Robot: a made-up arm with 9 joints.
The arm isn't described. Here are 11 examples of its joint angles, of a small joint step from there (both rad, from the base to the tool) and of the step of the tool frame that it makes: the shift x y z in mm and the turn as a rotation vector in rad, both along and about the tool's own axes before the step.
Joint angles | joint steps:
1: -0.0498 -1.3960 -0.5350 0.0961 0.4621 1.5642 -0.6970 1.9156 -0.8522 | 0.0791 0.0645 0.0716 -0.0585 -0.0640 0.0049 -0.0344 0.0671 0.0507
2: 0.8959 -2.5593 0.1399 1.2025 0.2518 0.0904 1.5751 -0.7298 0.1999 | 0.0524 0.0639 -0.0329 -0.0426 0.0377 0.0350 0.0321 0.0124 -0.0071
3: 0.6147 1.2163 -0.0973 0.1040 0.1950 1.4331 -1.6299 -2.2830 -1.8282 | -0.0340 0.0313 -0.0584 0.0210 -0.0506 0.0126 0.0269 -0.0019 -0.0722
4: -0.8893 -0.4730 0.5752 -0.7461 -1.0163 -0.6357 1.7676 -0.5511 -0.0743 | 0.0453 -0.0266 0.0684 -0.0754 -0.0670 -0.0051 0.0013 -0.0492 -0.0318
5: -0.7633 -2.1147 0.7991 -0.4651 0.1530 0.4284 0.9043 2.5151 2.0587 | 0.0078 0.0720 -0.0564 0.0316 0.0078 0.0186 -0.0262 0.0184 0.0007
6: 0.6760 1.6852 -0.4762 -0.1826 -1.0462 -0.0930 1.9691 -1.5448 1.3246 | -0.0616 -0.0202 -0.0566 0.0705 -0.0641 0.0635 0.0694 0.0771 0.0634
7: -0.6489 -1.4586 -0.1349 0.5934 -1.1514 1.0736 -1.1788 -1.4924 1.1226 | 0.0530 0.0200 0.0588 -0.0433 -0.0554 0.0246 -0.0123 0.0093 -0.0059
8: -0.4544 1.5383 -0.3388 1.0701 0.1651 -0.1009 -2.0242 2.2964 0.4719 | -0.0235 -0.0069 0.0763 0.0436 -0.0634 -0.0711 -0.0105 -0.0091 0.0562
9: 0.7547 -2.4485 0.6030 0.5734 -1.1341 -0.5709 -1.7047 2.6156 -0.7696 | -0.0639 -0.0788 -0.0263 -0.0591 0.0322 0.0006 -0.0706 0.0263 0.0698
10: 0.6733 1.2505 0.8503 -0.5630 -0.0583 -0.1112 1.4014 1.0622 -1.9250 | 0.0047 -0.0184 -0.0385 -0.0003 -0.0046 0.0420 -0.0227 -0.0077 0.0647
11: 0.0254 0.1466 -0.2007 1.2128 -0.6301 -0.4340 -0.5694 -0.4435 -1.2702 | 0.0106 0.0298 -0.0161 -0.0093 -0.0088 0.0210 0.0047 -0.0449 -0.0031
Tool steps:
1: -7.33 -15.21 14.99 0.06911 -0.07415 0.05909
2: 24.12 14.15 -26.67 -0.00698 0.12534 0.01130
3: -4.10 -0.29 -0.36 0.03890 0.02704 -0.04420
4: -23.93 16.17 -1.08 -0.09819 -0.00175 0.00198
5: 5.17 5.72 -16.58 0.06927 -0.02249 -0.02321
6: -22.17 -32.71 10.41 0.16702 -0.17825 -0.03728
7: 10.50 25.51 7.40 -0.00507 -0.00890 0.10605
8: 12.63 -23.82 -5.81 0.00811 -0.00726 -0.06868
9: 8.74 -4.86 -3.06 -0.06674 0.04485 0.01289
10: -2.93 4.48 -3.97 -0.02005 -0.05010 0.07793
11: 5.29 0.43 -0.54 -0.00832 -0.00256 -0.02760
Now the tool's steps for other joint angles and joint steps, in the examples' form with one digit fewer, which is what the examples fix.
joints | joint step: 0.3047 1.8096 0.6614 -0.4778 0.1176 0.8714 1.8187 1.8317 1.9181 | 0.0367 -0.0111 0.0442 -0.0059 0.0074 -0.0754 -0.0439 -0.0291 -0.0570
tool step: -19.0 1.4 -16.5 0.0874 0.0994 -0.0792
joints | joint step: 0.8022 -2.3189 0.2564 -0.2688 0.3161 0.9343 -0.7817 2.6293 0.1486 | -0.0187 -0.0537 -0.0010 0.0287 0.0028 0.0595 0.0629 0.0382 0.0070
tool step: 6.6 17.8 15.5 0.0430 -0.0737 0.0897
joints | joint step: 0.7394 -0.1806 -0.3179 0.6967 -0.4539 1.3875 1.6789 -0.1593 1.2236 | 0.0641 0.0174 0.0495 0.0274 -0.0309 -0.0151 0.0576 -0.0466 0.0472
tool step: -6.0 -17.5 -13.2 0.0573 0.0313 -0.0015
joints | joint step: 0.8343 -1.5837 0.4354 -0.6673 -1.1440 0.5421 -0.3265 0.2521 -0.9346 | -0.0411 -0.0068 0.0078 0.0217 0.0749 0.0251 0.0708 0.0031 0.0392
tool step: 32.0 -8.4 -3.3 0.0463 0.0625 -0.0449
